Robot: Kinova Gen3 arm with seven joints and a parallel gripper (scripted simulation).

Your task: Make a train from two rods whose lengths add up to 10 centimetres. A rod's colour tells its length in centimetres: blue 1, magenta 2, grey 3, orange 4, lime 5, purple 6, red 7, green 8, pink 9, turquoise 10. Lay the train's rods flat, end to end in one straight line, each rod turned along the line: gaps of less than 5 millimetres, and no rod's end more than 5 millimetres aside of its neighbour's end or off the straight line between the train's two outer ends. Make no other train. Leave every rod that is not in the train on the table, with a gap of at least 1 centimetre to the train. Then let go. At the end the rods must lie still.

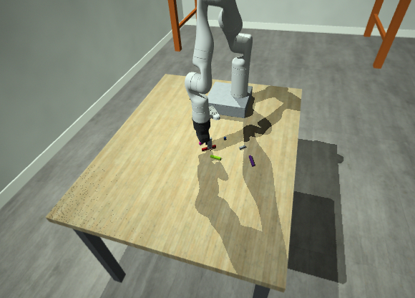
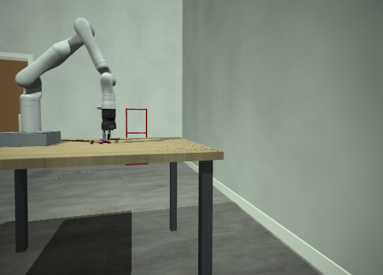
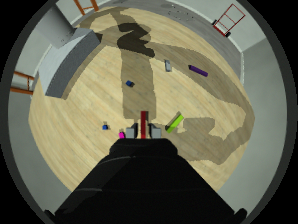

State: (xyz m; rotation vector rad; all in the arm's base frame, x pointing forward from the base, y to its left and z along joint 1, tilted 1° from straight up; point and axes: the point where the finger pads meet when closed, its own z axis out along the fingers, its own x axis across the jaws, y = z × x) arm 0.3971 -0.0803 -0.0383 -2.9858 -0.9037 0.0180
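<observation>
My hand is 30 mm above the red rod. From my hand the other things lie so: grey rod 160 mm to the left, 40 mm behind, 30 mm below; lime rod 50 mm to the left, 50 mm ahead, 30 mm below; magenta rod 50 mm to the right, 30 mm below, 30 mm behind.
</observation>
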